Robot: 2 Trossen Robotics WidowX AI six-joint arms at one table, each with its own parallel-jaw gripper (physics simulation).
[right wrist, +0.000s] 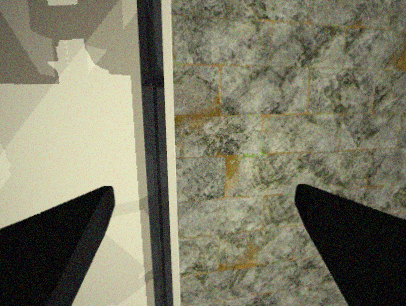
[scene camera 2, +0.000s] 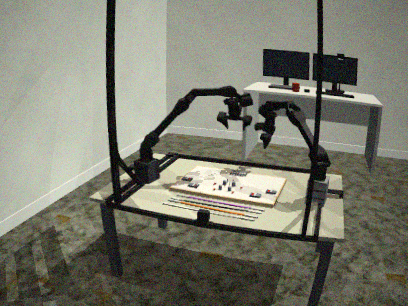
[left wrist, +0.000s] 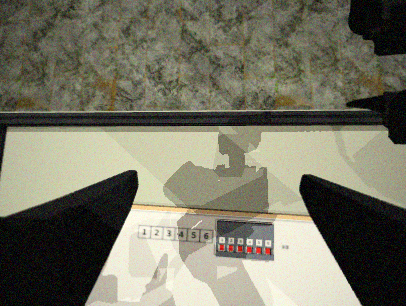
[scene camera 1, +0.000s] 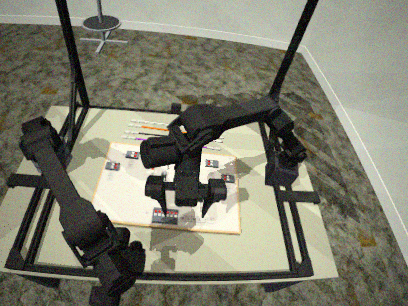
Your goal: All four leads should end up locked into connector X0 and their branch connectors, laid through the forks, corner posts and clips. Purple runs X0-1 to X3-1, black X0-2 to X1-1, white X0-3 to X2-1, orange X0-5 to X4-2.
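The purple [scene camera 1: 142, 139] [scene camera 2: 225, 203], black [scene camera 1: 150, 134], orange [scene camera 1: 150, 128] [scene camera 2: 235, 213] and white leads lie side by side on the table, beyond the board [scene camera 1: 115, 200] [scene camera 2: 267, 184] in scene camera 1. Connector X0 [scene camera 1: 172, 220] [scene camera 2: 239, 173] [left wrist: 245, 240] sits near the board's opposite edge, red spots along its numbered slots. Small branch connectors [scene camera 1: 132, 155] [scene camera 1: 212, 163] sit toward the board's sides; their labels are unreadable. My left gripper [scene camera 1: 185, 215] [scene camera 2: 235, 123] [left wrist: 218, 180] is open and empty, high above the X0 end. My right gripper [scene camera 2: 262, 136] [right wrist: 206, 193] is open and empty, high over the table's edge.
Small upright posts or forks [scene camera 2: 223, 183] stand mid-board; the left arm partly hides this area in scene camera 1. A black frame [scene camera 1: 200, 276] [left wrist: 200, 119] [right wrist: 154, 125] runs around the table. The right arm shows at the upper right in the left wrist view, beside the left gripper.
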